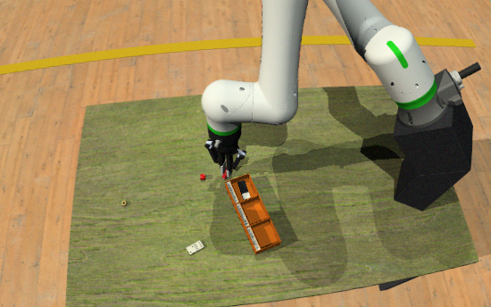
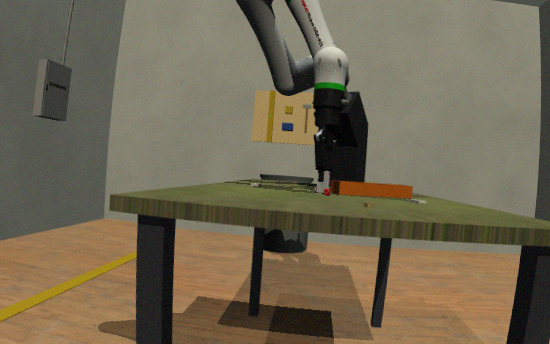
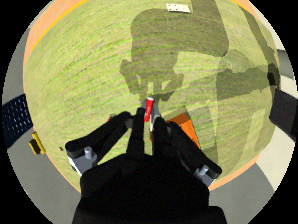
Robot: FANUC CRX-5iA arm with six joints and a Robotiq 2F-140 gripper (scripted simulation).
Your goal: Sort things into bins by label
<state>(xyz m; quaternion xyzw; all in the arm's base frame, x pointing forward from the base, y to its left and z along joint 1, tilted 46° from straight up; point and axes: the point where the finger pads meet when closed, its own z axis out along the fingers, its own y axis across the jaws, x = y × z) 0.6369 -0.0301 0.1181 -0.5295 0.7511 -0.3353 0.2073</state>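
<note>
Now: hand 16 cm to the right of the orange bin, 6 cm past it and 2 cm above it. From my hand the other things lie so: black-and-white block 8 cm to the left, 5 cm behind, 2 cm below; then red cylinder 3 cm below; then small red cube 8 cm ahead, 3 cm below, 1 cm to the left.
</note>
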